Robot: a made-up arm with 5 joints. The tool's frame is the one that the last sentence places.
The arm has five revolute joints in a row. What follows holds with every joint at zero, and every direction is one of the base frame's. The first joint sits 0.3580 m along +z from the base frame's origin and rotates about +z. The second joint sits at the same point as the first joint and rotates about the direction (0, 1, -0.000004). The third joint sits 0.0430 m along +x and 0.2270 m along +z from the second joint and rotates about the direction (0, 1, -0.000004). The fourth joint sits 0.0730 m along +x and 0.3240 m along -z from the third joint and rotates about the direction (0, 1, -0.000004). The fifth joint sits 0.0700 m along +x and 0.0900 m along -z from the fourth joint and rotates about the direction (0, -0.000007, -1). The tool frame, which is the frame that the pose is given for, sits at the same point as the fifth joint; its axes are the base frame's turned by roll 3.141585, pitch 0.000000 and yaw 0.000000 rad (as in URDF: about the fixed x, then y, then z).
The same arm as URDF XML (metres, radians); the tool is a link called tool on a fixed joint. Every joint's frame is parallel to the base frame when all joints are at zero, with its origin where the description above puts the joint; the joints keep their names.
<robot name="arm">
  <link name="base"/>
  <link name="link1"/>
  <link name="link2"/>
  <link name="link3"/>
  <link name="link4"/>
  <link name="link5"/>
  <link name="tool"/>
  <joint name="joint 1" type="continuous">
    <parent link="base"/>
    <child link="link1"/>
    <origin xyz="0 0 0.358"/>
    <axis xyz="0 0 1"/>
  </joint>
  <joint name="joint 2" type="continuous">
    <parent link="link1"/>
    <child link="link2"/>
    <origin xyz="0 0 0"/>
    <axis xyz="0 1 0"/>
  </joint>
  <joint name="joint 3" type="continuous">
    <parent link="link2"/>
    <child link="link3"/>
    <origin xyz="0.043 0 0.227"/>
    <axis xyz="0 1 0"/>
  </joint>
  <joint name="joint 4" type="continuous">
    <parent link="link3"/>
    <child link="link4"/>
    <origin xyz="0.073 0 -0.324"/>
    <axis xyz="0 1 0"/>
  </joint>
  <joint name="joint 5" type="continuous">
    <parent link="link4"/>
    <child link="link5"/>
    <origin xyz="0.07 0 -0.09"/>
    <axis xyz="0 0 -1"/>
  </joint>
  <joint name="tool_joint" type="fixed">
    <parent link="link5"/>
    <child link="tool"/>
    <origin xyz="0 0 0" rpy="3.1416 0 0"/>
  </joint>
</robot>

